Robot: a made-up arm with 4 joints.
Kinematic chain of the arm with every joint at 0, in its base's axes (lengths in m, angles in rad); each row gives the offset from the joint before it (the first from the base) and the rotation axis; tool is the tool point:
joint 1: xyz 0 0 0.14 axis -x
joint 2: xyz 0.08 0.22 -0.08 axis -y
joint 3: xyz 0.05 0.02 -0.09 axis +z
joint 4: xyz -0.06 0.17 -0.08 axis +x
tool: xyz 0.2 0 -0.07
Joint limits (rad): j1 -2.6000..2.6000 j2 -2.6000..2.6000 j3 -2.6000..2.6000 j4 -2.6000..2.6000
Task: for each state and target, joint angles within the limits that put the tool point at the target. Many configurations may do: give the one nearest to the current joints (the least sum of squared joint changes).
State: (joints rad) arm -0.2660 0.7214 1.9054 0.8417
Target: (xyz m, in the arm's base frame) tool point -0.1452 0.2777 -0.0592
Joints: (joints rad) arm -0.3176 -0.0405 2.2591 1.0485
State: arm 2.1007 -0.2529 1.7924 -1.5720
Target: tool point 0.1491 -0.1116 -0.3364
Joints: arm 1.2348 0.2176 1.0583 -1.2352
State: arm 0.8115 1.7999 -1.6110 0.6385
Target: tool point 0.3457 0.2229 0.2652
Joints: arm 0.2817 1.4251 -1.2305 0.6715
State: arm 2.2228 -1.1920 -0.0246 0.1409
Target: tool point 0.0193 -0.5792 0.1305
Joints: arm 2.4266 -0.8860 0.0088 0.4802
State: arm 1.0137 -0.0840 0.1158 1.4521
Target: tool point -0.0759 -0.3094 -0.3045
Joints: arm 1.7781 -0.7100 0.8509 1.1088
